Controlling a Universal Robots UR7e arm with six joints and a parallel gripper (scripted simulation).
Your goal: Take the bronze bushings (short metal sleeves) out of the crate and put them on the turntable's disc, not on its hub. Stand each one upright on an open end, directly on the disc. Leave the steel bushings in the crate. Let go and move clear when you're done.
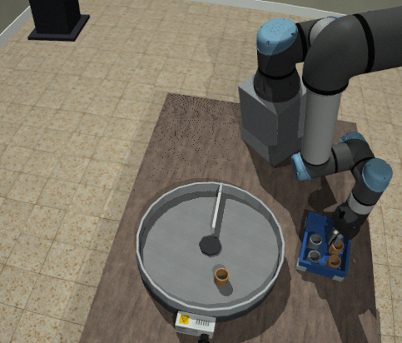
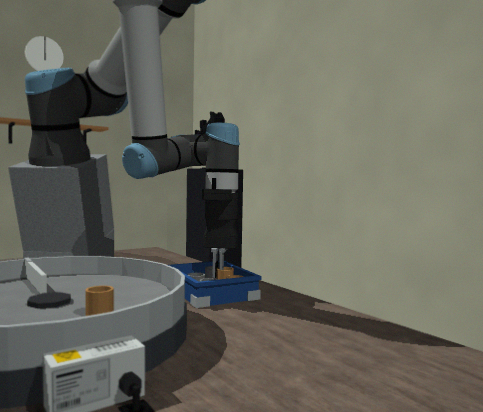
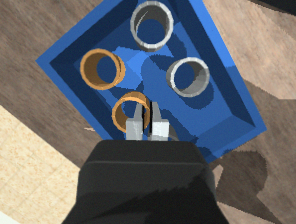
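Now: hand 20 mm to the left of the blue crate and 20 mm above it. Also, from my hand: grey turntable disc (380 mm to the right, 60 mm ahead).
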